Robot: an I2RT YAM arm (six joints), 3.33 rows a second.
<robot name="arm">
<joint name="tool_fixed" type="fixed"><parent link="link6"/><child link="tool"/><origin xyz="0 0 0" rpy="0 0 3.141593"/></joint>
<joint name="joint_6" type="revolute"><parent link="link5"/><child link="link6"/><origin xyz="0 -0.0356 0.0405" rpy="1.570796 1.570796 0"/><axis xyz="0 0 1"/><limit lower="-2.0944" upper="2.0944"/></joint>
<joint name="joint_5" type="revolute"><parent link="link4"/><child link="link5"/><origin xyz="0.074 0.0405 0.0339" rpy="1.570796 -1.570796 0"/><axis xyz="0 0 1"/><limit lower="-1.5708" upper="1.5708"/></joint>
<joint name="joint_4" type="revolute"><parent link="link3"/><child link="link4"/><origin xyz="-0.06 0.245 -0.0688" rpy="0 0 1.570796"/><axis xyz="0 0 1"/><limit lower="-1.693" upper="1.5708"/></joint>
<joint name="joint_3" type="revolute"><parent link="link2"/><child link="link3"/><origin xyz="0 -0.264 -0.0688" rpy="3.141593 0 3.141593"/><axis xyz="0 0 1"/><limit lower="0" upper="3.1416"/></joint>
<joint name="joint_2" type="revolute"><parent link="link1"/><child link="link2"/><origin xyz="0.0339 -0.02 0.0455" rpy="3.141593 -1.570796 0"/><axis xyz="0 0 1"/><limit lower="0" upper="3.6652"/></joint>
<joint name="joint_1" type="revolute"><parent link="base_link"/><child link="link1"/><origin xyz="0 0 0.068" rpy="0 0 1.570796"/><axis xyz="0 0 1"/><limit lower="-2.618" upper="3.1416"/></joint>
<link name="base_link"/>
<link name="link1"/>
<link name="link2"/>
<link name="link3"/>
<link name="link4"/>
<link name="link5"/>
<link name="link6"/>
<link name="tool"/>
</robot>
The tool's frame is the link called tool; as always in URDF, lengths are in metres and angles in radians.
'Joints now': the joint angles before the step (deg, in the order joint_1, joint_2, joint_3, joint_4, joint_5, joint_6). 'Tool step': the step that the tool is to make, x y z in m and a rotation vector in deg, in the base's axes. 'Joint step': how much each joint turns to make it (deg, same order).
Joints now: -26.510 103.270 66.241 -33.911 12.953 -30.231
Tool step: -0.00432 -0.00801 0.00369 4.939 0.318 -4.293
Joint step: -1.831 0.701 2.348 -4.929 -3.306 3.690
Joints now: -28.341 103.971 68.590 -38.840 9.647 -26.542
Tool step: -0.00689 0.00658 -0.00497 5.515 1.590 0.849
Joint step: -0.010 -0.133 -0.857 -3.315 -4.185 0.142
